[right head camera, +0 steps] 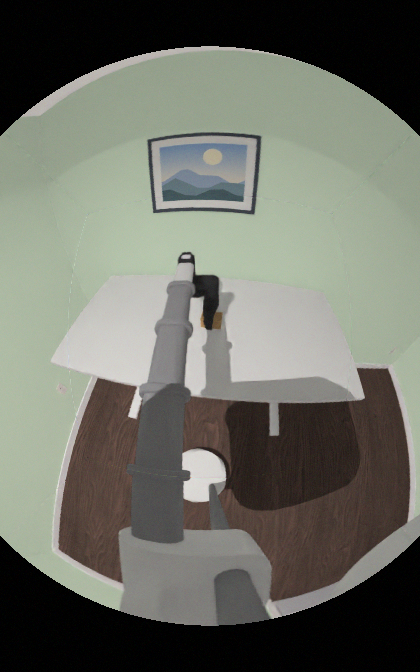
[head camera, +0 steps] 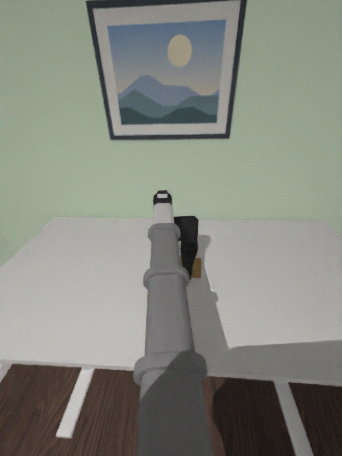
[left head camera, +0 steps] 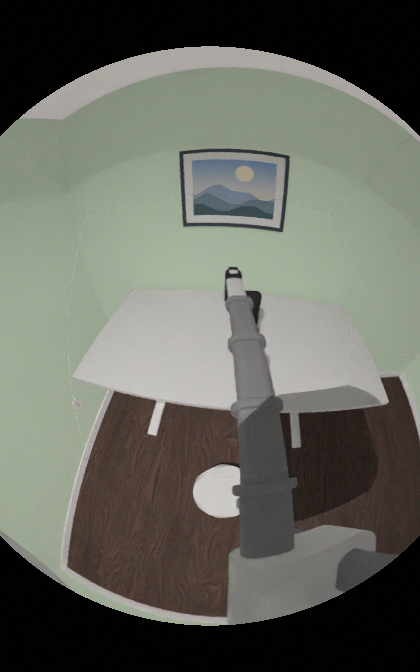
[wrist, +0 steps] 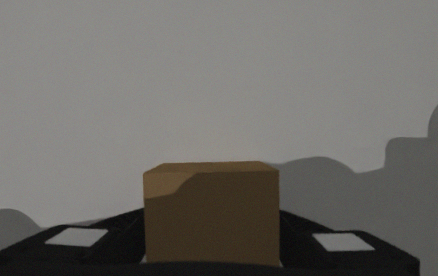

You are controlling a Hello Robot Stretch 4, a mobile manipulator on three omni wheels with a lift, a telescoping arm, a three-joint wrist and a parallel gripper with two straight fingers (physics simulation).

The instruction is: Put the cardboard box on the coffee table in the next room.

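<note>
The brown cardboard box [head camera: 197, 268] [right head camera: 218, 320] [wrist: 212, 190] stands on a white table [head camera: 75, 300] [left head camera: 165, 345] [right head camera: 290, 340]. In the wrist view it fills nearly the whole gap between the two black fingers and covers their inner ends. My gripper [head camera: 189, 275] [right head camera: 209, 327] [wrist: 212, 227] is open, pointing down at the box, with one finger on each side of it. Whether the fingers touch the box cannot be made out. The arm hides part of the box in the head camera view. The coffee table does not show in these views.
A green wall with a framed mountain picture [head camera: 170, 75] [left head camera: 233, 190] [right head camera: 204, 172] stands behind the table. Dark wooden floor [left head camera: 140, 515] lies in front. A white disc [left head camera: 215, 492] [right head camera: 202, 475] shows low beside the arm [head camera: 167, 320]. White table legs [head camera: 75, 405] reach down under the front edge.
</note>
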